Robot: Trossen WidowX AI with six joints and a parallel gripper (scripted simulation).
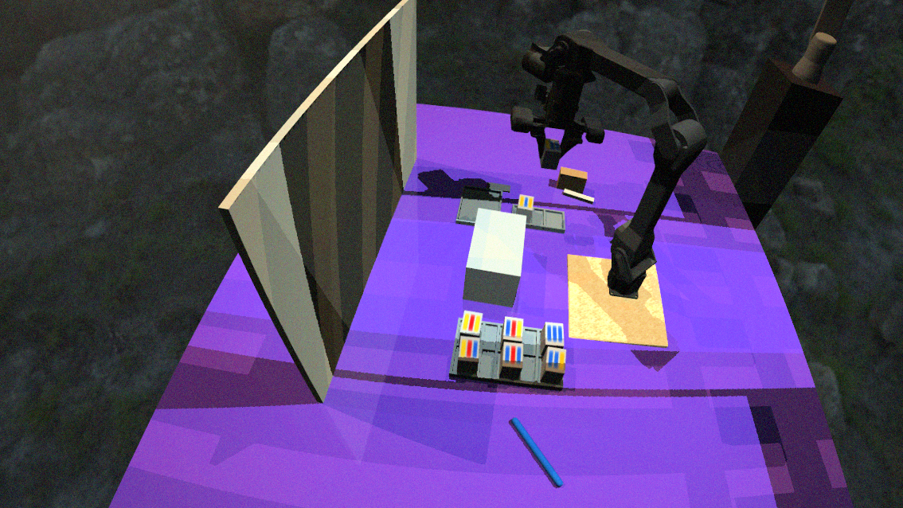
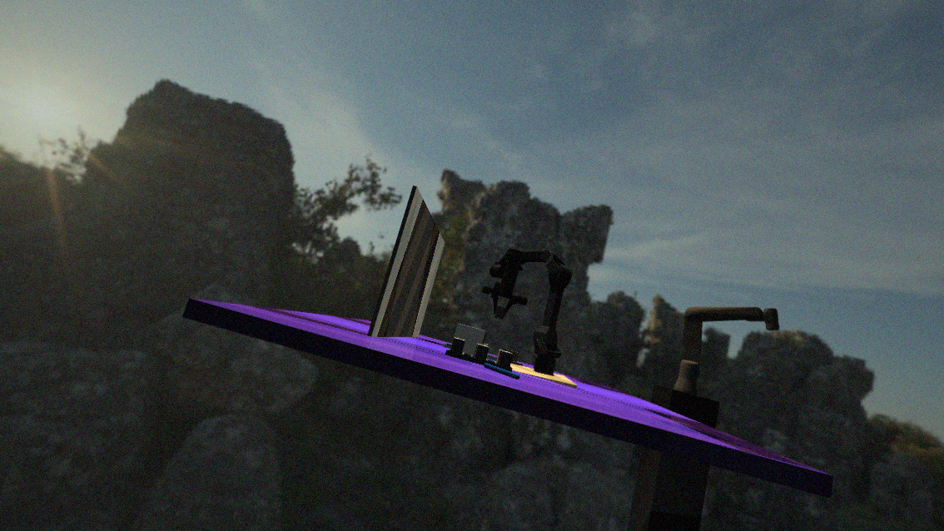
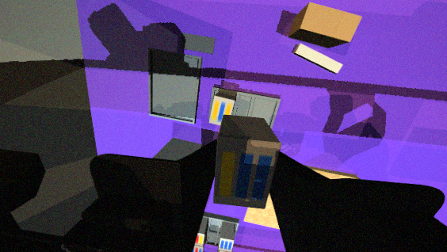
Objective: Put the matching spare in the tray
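Now: the flat grey tray 130 mm ahead of my gripper tip and 170 mm below it. The rest, counted from my gripper tip: spare: 20 mm above; then tall panel: 330 mm ahead, 190 mm to the left, 50 mm above; then dark rack: 10 mm behind, 10 mm to the left, 170 mm below.
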